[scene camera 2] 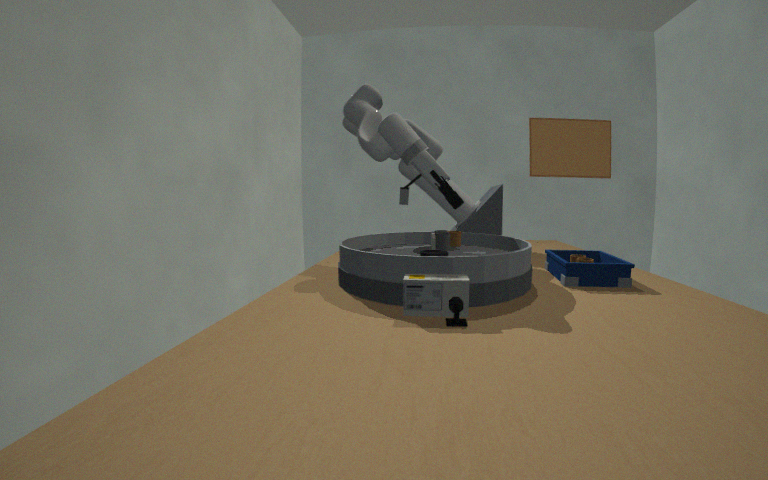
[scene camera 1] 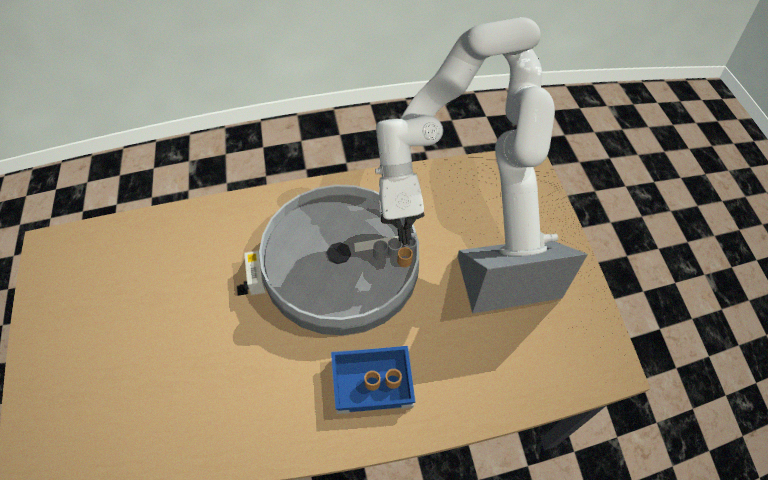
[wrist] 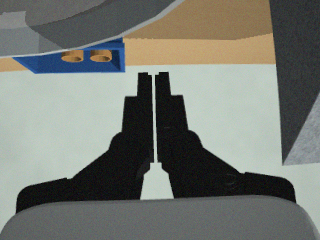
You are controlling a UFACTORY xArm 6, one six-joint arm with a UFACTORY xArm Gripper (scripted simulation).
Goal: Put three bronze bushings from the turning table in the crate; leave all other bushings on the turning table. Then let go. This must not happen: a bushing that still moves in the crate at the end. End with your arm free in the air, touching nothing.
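Observation:
A blue crate (scene camera 1: pixel 351 367) is part of the scene, and the wrist view has the crate as well (wrist: pixel 52 63). The robot's cameras also show the gripper (scene camera 1: pixel 405 243), which the wrist view shares: there it is the gripper (wrist: pixel 153 92).

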